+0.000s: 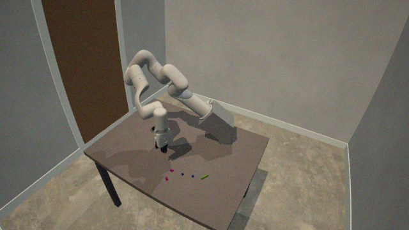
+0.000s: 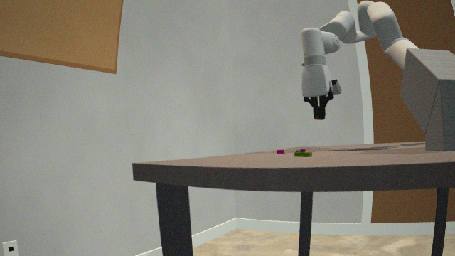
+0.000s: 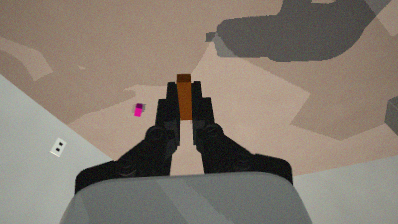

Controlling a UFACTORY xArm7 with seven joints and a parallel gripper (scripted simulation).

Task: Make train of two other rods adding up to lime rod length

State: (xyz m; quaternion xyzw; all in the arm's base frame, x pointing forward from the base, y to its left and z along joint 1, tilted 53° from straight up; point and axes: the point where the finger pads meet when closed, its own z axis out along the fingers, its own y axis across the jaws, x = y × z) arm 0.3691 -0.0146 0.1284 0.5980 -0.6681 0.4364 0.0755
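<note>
Right now my hand is 2 cm past the lime rod, 28 cm to the right of it and 12 cm above it. The rest, counted from my hand: orange rod: 2 cm below.
</note>
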